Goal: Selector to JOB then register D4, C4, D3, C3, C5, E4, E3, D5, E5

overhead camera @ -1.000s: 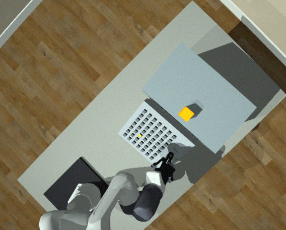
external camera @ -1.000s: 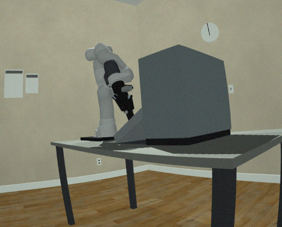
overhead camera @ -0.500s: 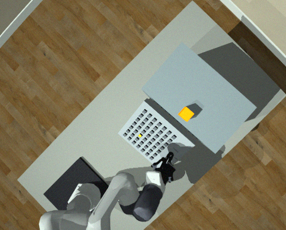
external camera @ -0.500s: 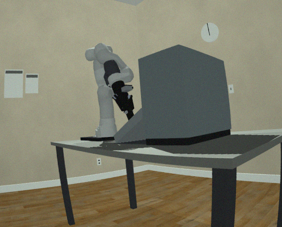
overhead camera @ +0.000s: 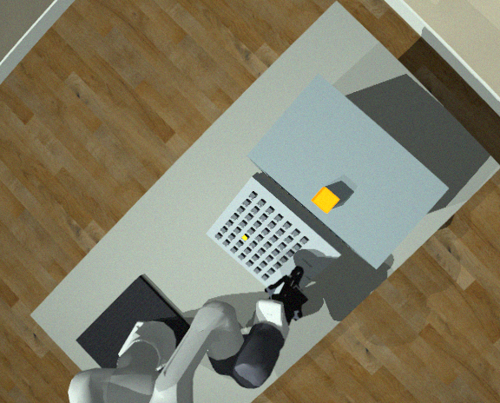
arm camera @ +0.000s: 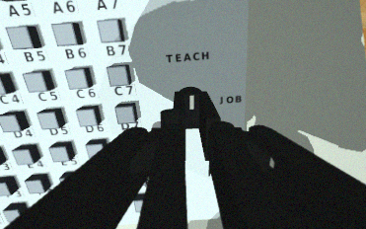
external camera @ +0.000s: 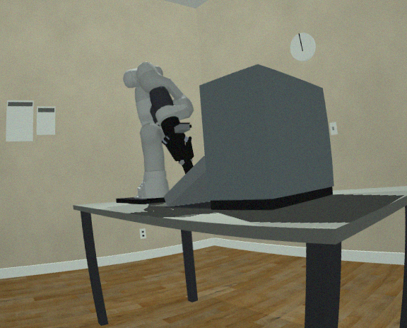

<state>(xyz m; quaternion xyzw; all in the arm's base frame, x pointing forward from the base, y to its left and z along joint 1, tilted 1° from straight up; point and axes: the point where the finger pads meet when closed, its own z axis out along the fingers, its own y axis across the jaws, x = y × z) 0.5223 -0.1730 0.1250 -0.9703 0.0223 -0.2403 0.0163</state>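
Right now the selector knob is 20 mm below my hand and 20 mm ahead of it. Also, from my hand: D5 key: 130 mm to the left, 30 mm below, 10 mm ahead; key C5: 130 mm to the left, 40 mm ahead, 20 mm below; key D6: 90 mm to the left, 30 mm below, 10 mm ahead.
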